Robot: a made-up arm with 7 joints. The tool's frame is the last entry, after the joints.
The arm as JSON. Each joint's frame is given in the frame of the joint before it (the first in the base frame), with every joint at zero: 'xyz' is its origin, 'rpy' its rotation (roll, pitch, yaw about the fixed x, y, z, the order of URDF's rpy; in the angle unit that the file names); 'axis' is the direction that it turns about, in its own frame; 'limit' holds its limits. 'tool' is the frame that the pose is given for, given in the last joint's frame.
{
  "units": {
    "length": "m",
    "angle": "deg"
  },
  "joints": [
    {
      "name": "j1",
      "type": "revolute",
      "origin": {
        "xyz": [
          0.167,
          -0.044,
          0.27
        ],
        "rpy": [
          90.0,
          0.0,
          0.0
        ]
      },
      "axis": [
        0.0,
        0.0,
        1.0
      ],
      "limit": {
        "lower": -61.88,
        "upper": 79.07
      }
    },
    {
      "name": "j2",
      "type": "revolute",
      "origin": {
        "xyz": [
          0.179,
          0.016,
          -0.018
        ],
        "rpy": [
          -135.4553,
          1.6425,
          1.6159
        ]
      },
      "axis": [
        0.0,
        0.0,
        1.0
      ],
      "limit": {
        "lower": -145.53,
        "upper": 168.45
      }
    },
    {
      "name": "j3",
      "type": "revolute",
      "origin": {
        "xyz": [
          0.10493,
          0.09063,
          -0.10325
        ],
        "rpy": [
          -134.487,
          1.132,
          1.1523
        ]
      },
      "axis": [
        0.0,
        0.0,
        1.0
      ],
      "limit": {
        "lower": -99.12,
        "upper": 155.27
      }
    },
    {
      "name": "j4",
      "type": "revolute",
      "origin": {
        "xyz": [
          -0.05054,
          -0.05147,
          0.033
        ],
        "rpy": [
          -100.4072,
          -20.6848,
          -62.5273
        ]
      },
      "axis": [
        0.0,
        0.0,
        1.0
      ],
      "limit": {
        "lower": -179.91,
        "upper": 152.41
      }
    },
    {
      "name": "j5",
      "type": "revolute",
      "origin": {
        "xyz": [
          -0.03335,
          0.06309,
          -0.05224
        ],
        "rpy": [
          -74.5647,
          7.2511,
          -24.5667
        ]
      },
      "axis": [
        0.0,
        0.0,
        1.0
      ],
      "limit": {
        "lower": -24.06,
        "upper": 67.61
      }
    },
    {
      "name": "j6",
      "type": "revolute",
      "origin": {
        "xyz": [
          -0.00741,
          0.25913,
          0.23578
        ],
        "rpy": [
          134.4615,
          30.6,
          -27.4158
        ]
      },
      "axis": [
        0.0,
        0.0,
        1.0
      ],
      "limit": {
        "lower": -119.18,
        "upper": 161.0
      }
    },
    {
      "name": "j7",
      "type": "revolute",
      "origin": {
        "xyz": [
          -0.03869,
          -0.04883,
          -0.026
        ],
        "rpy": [
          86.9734,
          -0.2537,
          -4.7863
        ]
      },
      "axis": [
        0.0,
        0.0,
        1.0
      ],
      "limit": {
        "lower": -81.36,
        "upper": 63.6
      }
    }
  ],
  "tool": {
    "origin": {
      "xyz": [
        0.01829,
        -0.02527,
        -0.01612
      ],
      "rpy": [
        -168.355,
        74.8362,
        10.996
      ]
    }
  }
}
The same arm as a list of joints. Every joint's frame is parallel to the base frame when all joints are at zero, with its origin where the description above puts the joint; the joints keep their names.
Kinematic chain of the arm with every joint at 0, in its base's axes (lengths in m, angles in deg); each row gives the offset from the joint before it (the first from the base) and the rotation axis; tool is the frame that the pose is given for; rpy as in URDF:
j1: xyz 0.167 -0.044 0.27 axis -y
j2: xyz 0.179 0.018 0.016 axis -0.040201 0.712411 0.70061
j3: xyz 0.109 -0.007 -0.134 axis -z
j4: xyz -0.052 0.05 -0.033 axis 0.913087 -0.371095 0.168998
j5: xyz -0.062 0.016 0.061 axis 0.407193 0.60289 0.686089
j6: xyz -0.133 0.259 0.195 axis -y
j7: xyz -0.059 0.026 0.02 axis -0.965182 -0.052799 -0.256195
tool: xyz 0.019 0.026 -0.014 rpy 0 0 0
Joint limits (deg, base to tool): -61.88..79.07 -145.53..168.45 -99.12..155.27 -179.91..152.41 -24.06..67.61 -119.18..161 -81.36..63.6

